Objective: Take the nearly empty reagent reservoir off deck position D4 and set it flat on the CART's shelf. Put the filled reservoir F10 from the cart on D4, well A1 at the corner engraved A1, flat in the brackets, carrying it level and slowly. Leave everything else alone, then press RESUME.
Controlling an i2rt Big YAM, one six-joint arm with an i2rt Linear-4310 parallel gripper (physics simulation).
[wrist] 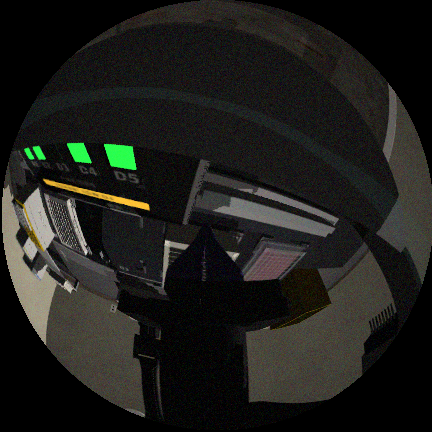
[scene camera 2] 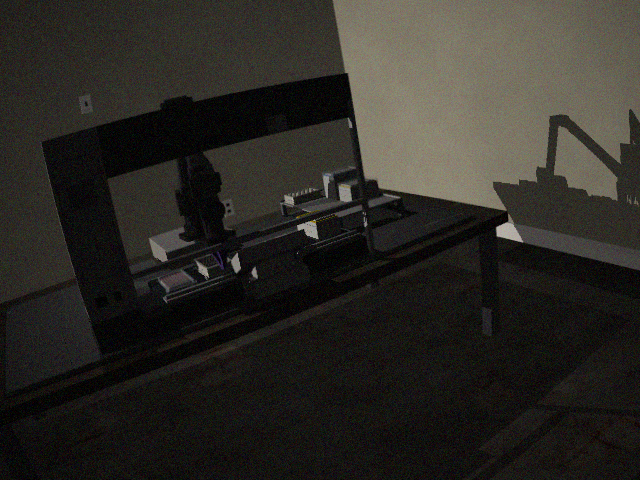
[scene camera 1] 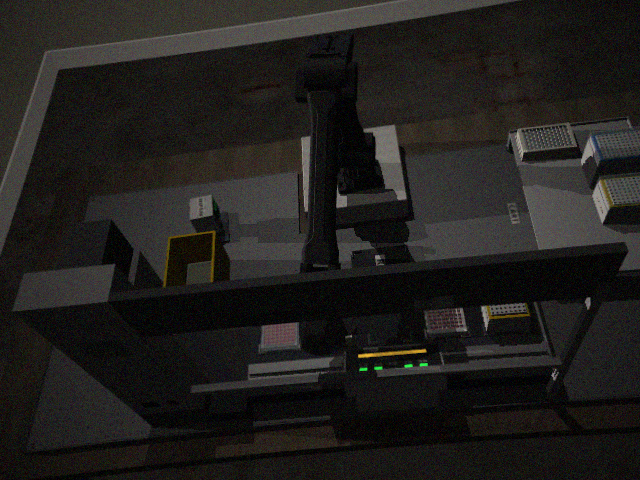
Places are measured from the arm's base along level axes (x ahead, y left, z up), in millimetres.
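Pixels of known places: gripper, fingertip midpoint: [wrist: 205, 227] [scene camera 2: 223, 269] [scene camera 1: 335, 348]; arm's base, link origin: [scene camera 1: 358, 178].
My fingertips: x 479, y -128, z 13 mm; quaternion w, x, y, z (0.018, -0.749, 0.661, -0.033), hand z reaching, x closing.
Observation:
Ahead of a thing's pixels: the offset from my fingertips to its top centre.
My gripper [wrist: 205, 227] [scene camera 2: 219, 259] is shut with its dark fingertips pressed together and nothing between them. It hangs low over the deck, under the black gantry beam [scene camera 1: 347, 281], which hides it in scene camera 1. Right behind the fingertips a white ribbed reservoir @(81 mm back, 5 mm left, 10 mm up) [wrist: 174, 254] [scene camera 2: 208, 265] sits on the deck; the fingers cover most of it. A dark deck slot engraved D4 [wrist: 132, 245] lies just to its left in the wrist view. A white gridded labware @(470 mm back, 609 mm left, 17 mm up) [scene camera 1: 539, 140] stands on the grey surface at the far right.
A pink well plate [scene camera 1: 280, 335] [wrist: 271, 261] lies beside the gripper. Another pink plate [scene camera 1: 446, 320] and a yellow-banded tip box [scene camera 1: 506, 311] stand to the right. The status panel [scene camera 1: 391, 352] [wrist: 96, 195] shows an amber bar and green lamps. A yellow-rimmed bin @(259 mm back, 309 mm right, 61 mm up) [scene camera 1: 190, 257] stands at the left.

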